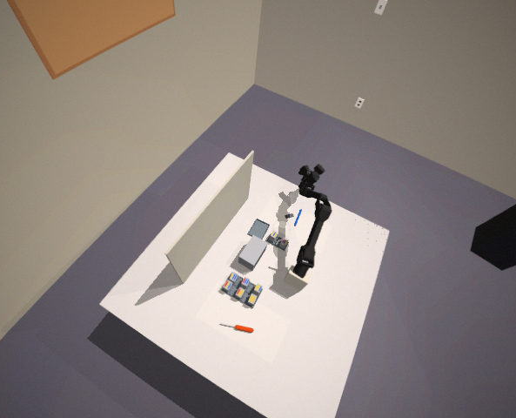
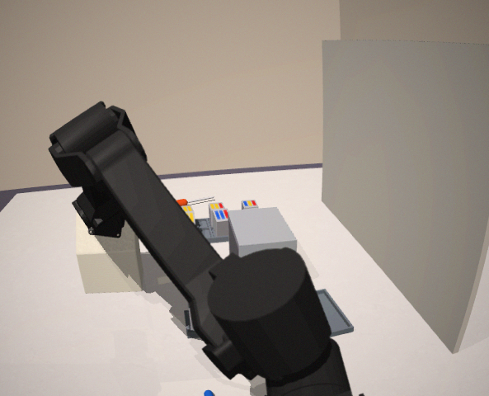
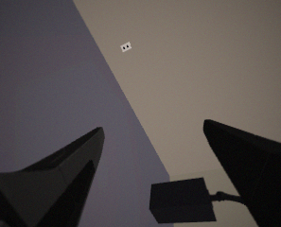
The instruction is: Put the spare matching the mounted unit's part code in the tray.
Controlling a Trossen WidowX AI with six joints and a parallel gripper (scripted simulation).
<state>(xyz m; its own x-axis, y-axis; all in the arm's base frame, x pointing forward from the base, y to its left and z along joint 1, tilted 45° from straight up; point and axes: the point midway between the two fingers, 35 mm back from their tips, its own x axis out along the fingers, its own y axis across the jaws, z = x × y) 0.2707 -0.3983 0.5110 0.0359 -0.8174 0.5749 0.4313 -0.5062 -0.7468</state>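
The grey spare block is 94 cm to the left of my gripper tip, 14 cm below it and 1 cm behind it. Round my gripper tip: grey box: 72 cm to the left, 13 cm below; blue pen: 30 cm to the left, 17 cm below, 7 cm behind; dark grey tray: 54 cm to the left, 17 cm below, 8 cm ahead.
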